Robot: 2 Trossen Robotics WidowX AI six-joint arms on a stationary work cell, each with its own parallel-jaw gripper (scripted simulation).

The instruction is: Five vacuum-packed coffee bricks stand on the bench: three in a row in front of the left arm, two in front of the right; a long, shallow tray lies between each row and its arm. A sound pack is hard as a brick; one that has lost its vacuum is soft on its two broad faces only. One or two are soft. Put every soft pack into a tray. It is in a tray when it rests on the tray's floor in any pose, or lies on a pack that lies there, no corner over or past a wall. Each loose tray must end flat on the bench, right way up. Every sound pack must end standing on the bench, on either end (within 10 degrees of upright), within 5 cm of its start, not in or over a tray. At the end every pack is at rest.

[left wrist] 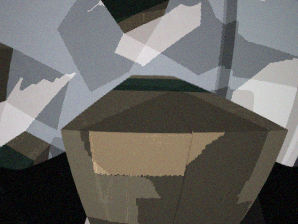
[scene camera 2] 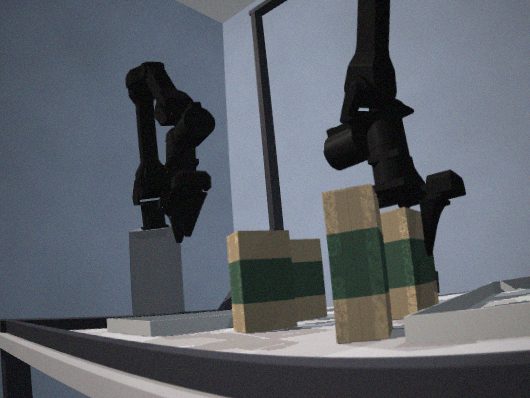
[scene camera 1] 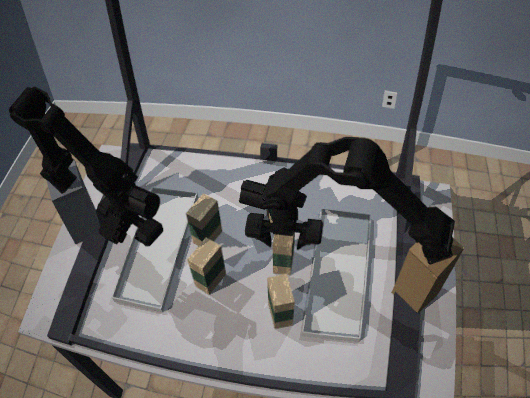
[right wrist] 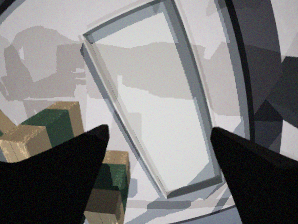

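Observation:
The left gripper [scene camera 2: 405, 259] [left wrist: 156, 140] [scene camera 1: 284, 247] shares the scene with the right gripper [scene camera 2: 183, 239] [scene camera 1: 136, 238] [right wrist: 161, 132]. A tray [scene camera 1: 143, 278] can be seen, as can another tray [scene camera 1: 335, 306], and a grey pedestal [scene camera 2: 155, 258] is visible too.

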